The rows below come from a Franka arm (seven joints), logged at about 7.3 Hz.
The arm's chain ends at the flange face. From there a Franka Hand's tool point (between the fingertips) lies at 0.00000 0.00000 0.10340 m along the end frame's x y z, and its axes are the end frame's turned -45 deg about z.
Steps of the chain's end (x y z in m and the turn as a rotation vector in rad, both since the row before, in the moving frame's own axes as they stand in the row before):
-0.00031, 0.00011, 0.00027, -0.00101, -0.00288, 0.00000
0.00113, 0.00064, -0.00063, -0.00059, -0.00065, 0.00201
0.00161, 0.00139, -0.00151, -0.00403, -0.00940, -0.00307
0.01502, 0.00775, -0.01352, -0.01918, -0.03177, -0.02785
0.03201, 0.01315, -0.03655, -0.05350, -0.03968, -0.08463
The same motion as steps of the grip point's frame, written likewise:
-0.00058, -0.00028, 0.00027, 0.00132, -0.00275, 0.00000
0.00026, 0.00125, -0.00063, 0.00004, -0.00088, 0.00201
-0.00083, 0.00173, -0.00152, 0.00380, -0.00950, -0.00307
0.00140, 0.01523, -0.01359, 0.00890, -0.03603, -0.02785
0.00658, 0.03323, -0.03678, -0.00977, -0.06589, -0.08463

